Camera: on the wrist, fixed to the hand. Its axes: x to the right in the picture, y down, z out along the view.
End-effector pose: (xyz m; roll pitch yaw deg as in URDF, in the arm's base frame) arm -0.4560 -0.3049 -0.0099 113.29 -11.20 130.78
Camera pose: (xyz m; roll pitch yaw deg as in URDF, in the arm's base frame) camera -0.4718 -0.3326 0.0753 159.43 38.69 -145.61
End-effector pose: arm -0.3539 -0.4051 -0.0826 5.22 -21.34 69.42
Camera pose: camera -0.4124 -0.3556 -0.1318 15.96 31.19 -9.56
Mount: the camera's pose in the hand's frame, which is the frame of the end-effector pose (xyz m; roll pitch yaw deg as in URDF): 0.0061 0.0668 -0.0615 -8.94 27.60 -92.34
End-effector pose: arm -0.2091 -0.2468 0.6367 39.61 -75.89 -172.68
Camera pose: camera -0.2036 -0.3375 0.6414 76.54 15.05 163.71
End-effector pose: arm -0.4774 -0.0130 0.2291 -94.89 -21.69 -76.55
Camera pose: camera -0.5359 -0.0561 0.1744 40.26 -57.47 149.34
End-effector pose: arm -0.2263 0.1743 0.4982 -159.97 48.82 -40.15
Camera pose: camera -0.2572 0.0907 0.5166 -128.98 -30.90 11.53
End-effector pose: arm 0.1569 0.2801 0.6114 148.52 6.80 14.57
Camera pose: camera 0.1790 0.2602 0.6974 179.09 3.58 107.09
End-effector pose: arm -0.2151 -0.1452 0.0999 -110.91 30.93 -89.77
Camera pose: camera -0.2965 -0.1300 0.0621 -86.13 -60.45 -103.47
